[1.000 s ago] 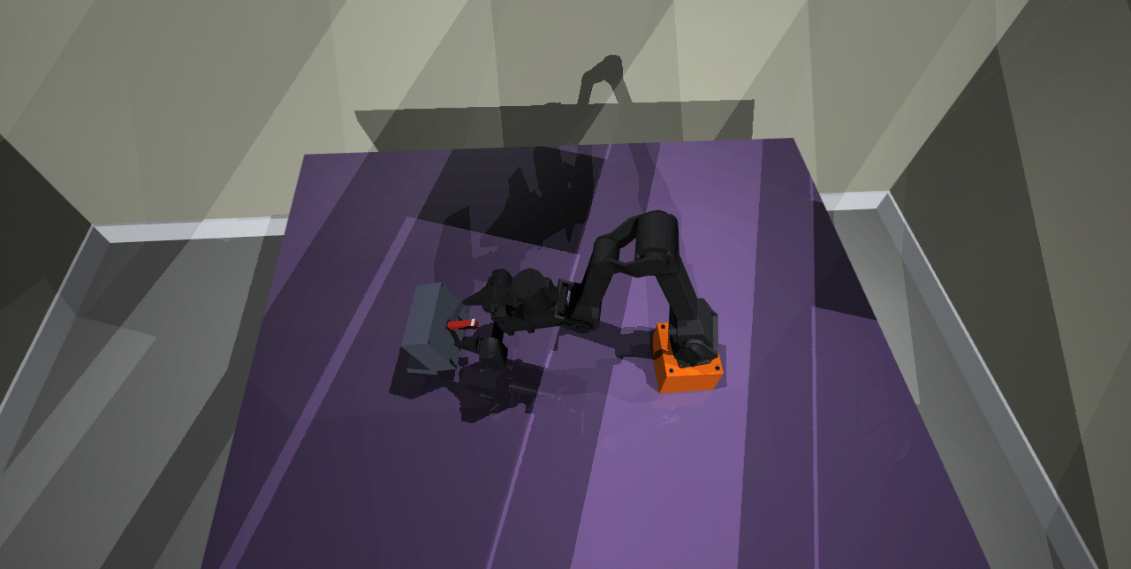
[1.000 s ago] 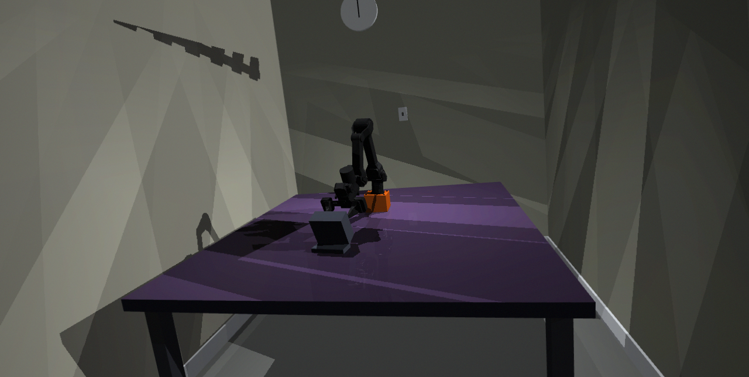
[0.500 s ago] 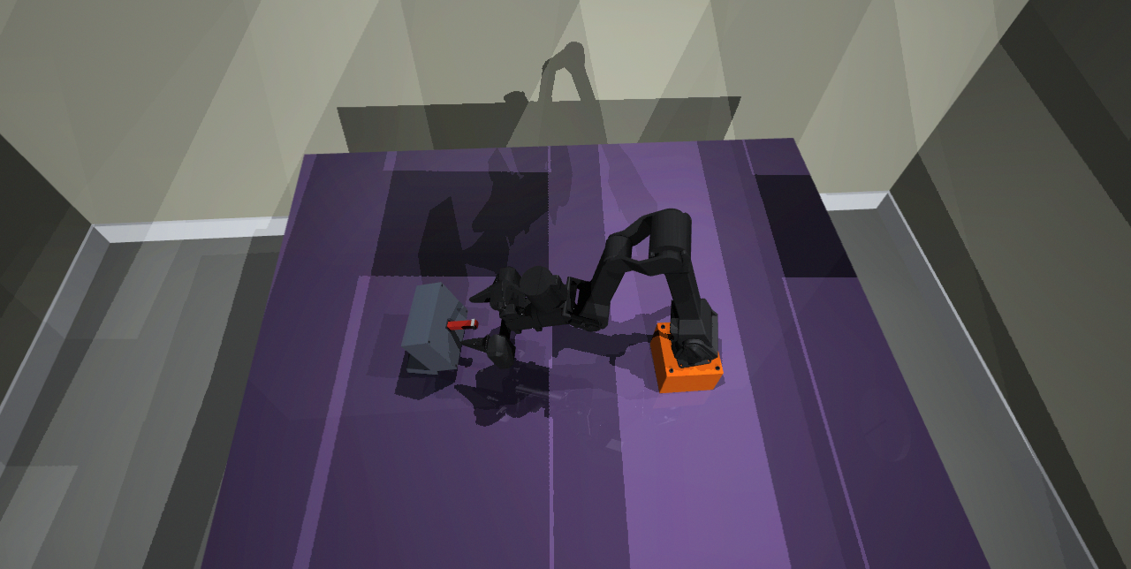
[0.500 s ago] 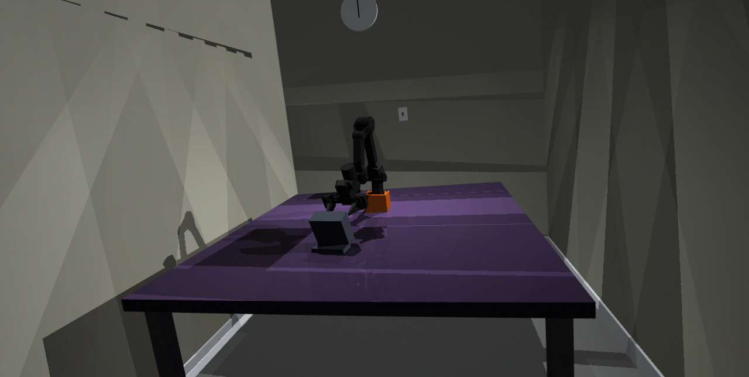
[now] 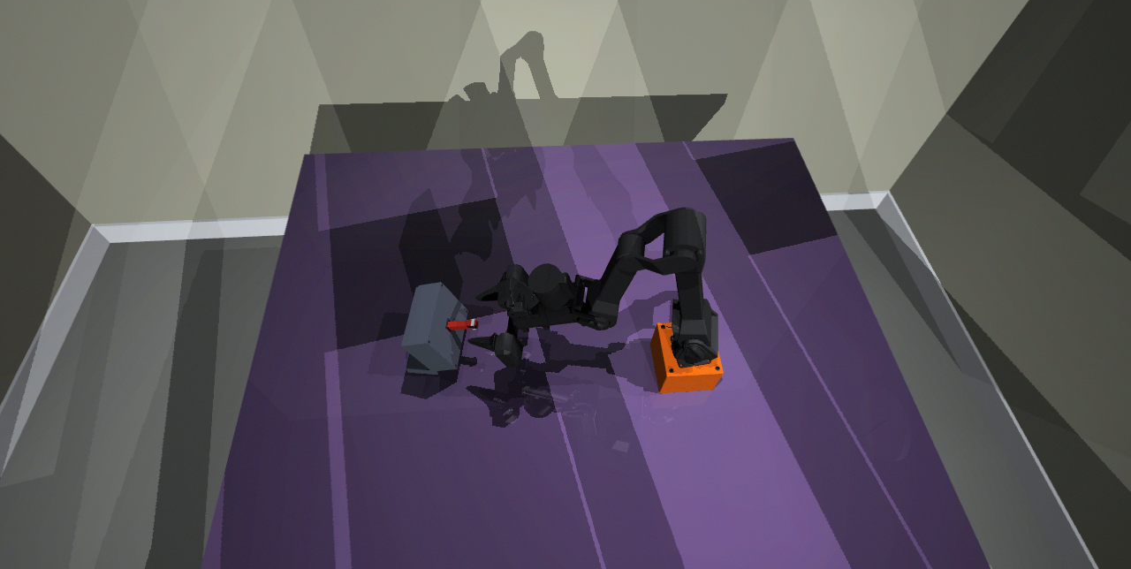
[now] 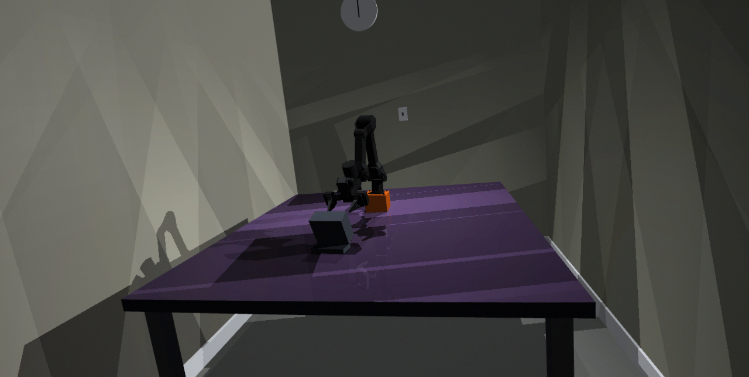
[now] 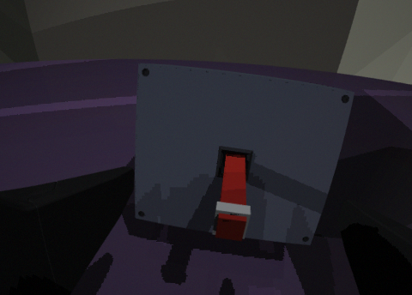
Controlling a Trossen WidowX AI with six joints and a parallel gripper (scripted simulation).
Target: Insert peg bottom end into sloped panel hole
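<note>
My gripper tip is now 2 cm short of the red square peg and 2 cm above it. Also, from my gripper tip: foot 11 cm below, 10 cm ahead, 2 cm to the right; grey sloped panel 7 cm ahead, 4 cm below, 2 cm to the right.
</note>
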